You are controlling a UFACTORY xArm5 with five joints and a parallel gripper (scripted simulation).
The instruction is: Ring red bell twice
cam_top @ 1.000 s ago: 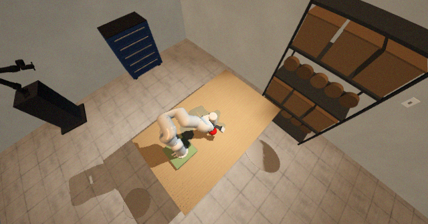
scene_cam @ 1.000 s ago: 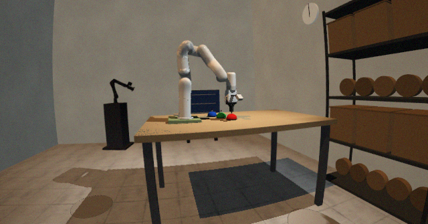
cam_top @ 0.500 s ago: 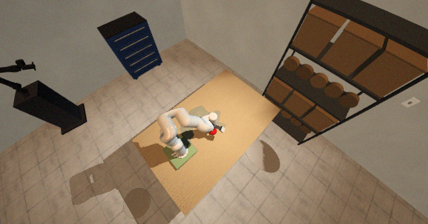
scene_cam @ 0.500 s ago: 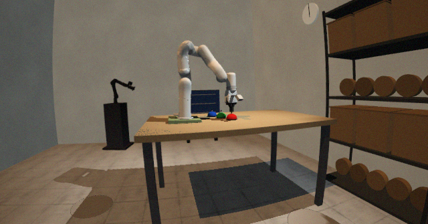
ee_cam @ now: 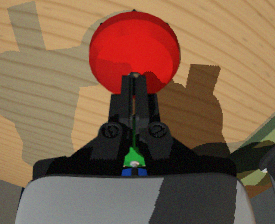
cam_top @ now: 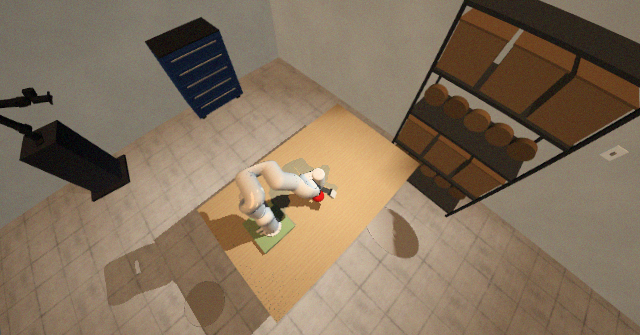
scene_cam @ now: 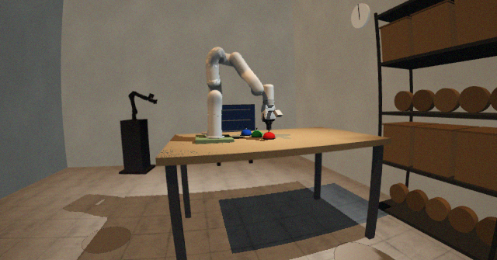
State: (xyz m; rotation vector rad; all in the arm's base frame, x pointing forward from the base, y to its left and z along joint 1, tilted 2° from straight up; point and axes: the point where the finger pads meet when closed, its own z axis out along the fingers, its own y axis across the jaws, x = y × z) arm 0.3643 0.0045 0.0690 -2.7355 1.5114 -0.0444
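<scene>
Now: hand 40 mm above the red bell. From my hand the other things lie so: blue bell (220 mm to the left, 140 mm behind, 40 mm below); green bell (110 mm to the left, 70 mm behind, 40 mm below).
</scene>
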